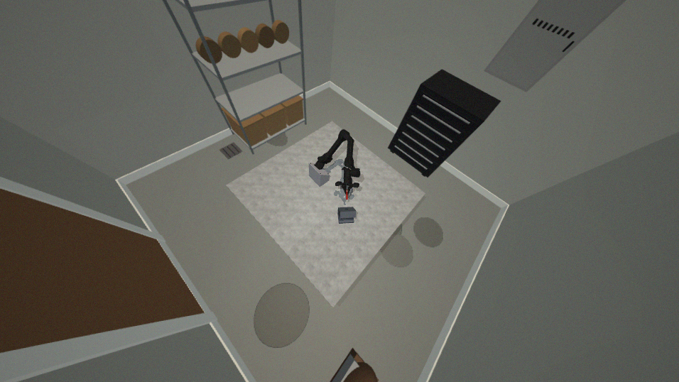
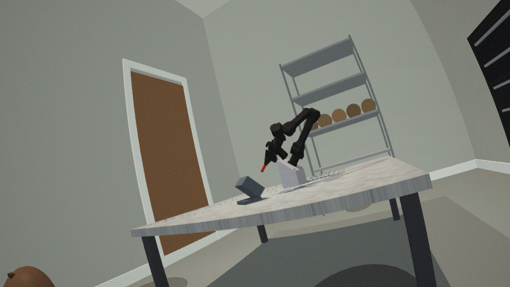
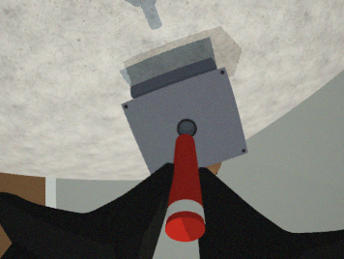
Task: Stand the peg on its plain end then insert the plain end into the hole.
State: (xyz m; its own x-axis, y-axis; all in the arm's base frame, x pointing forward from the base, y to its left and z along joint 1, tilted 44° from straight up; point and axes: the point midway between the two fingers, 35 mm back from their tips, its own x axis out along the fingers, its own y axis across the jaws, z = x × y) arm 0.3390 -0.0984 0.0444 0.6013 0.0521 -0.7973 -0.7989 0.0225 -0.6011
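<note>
My gripper tip is 80 mm short of the panel, 80 mm to the left of it and 90 mm above it. Also, from my gripper tip: red peg: 10 mm behind, 10 mm to the left, 10 mm above.
</note>
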